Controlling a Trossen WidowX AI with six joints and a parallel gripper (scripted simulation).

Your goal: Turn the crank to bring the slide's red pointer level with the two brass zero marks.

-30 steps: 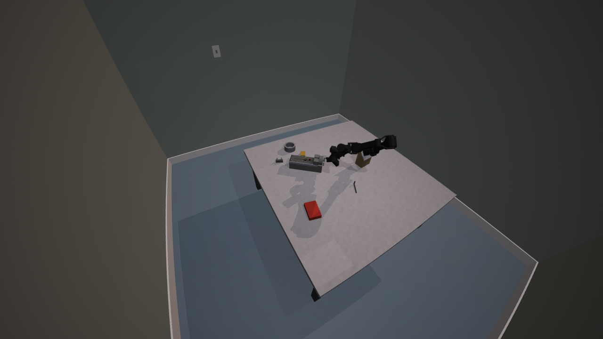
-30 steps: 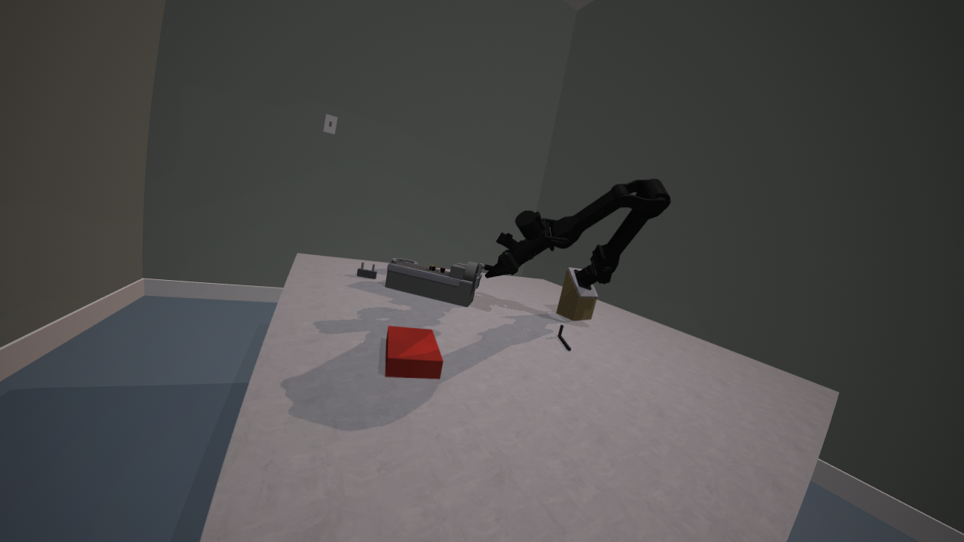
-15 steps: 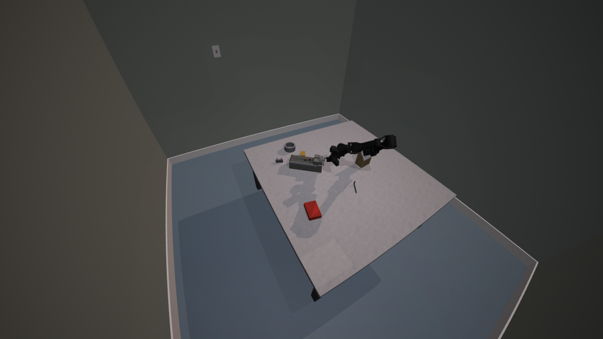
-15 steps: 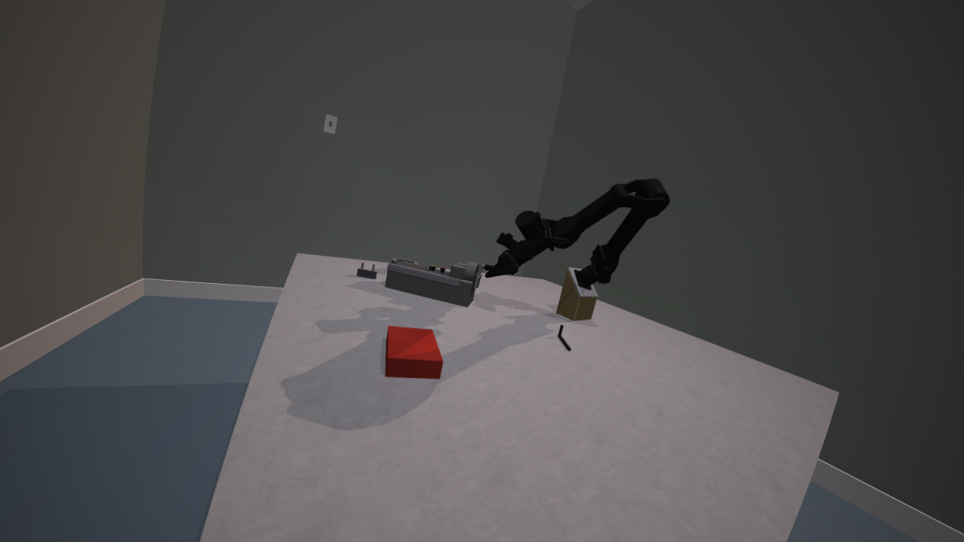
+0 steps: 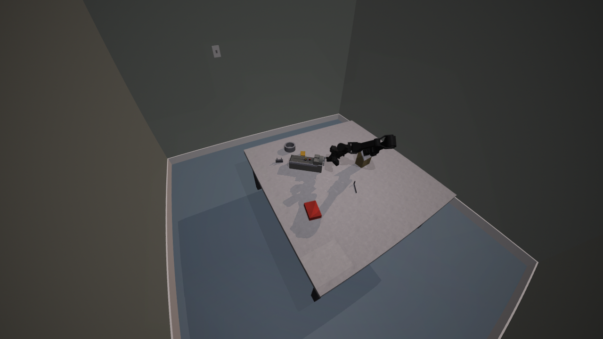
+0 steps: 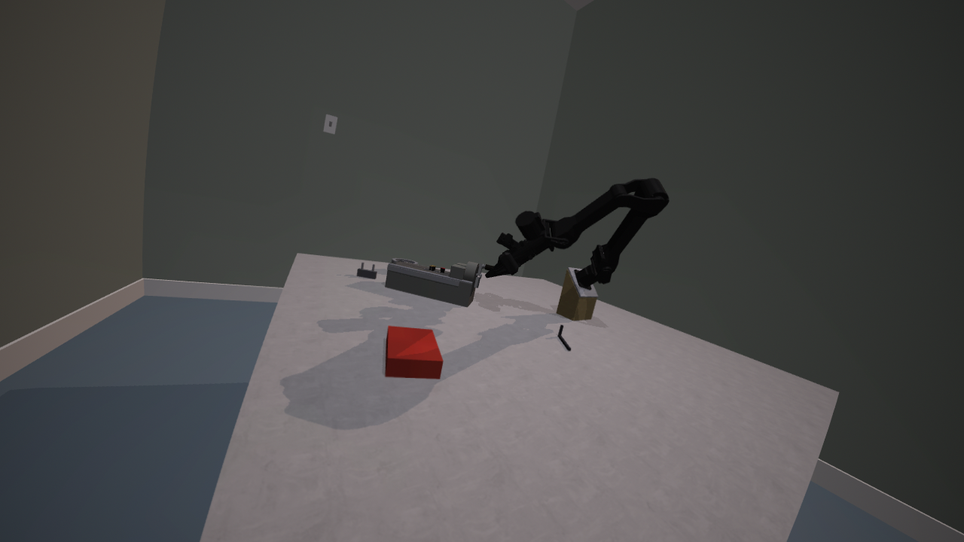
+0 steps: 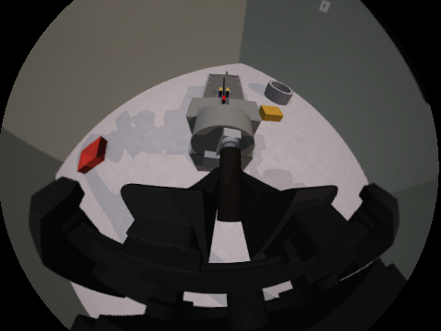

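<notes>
Right now my gripper tip is 11 cm short of the red pointer, 8 cm to the left of it and 1 cm above it. Also, from my gripper tip: black crank handle (3 cm above, 1 cm to the left, 1 cm behind); then yellow block (24 cm to the right, 8 cm below, 8 cm ahead); then black bent key (25 cm to the left, 10 cm behind, 8 cm below).
</notes>
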